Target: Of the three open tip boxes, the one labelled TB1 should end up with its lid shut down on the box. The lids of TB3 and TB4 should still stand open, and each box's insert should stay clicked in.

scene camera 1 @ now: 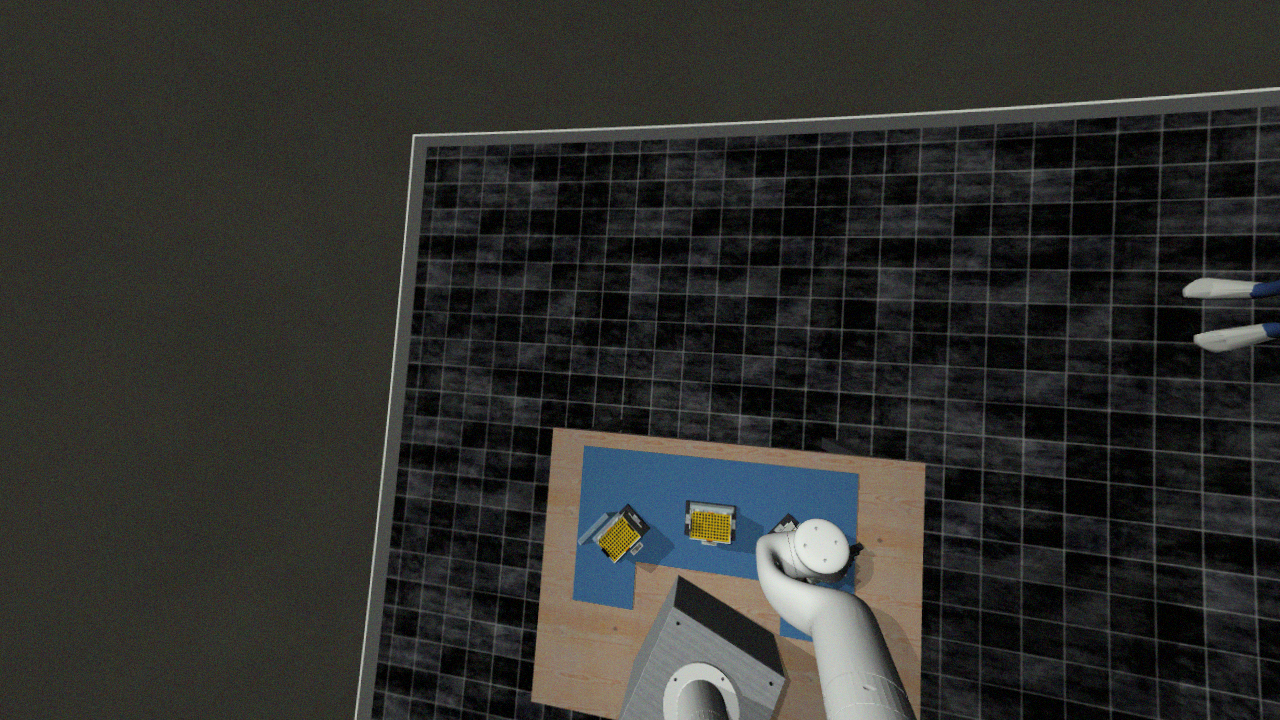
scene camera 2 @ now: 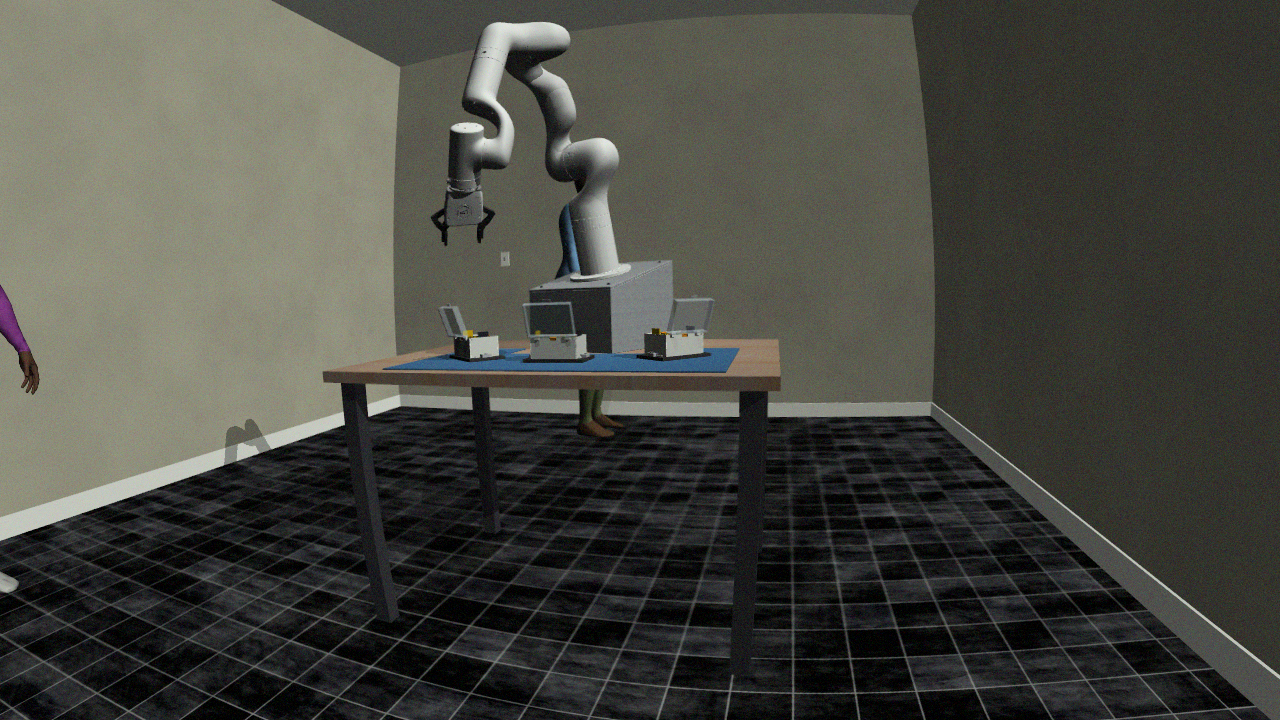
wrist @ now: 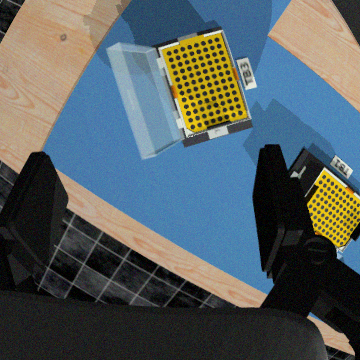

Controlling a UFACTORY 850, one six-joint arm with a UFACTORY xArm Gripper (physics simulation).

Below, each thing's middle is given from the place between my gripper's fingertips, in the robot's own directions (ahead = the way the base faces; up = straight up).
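From what I can see, my gripper is 10 mm short of the yellow insert [scene camera 1: 716,527] and 260 mm to the right of it, and it's 250 mm above it.
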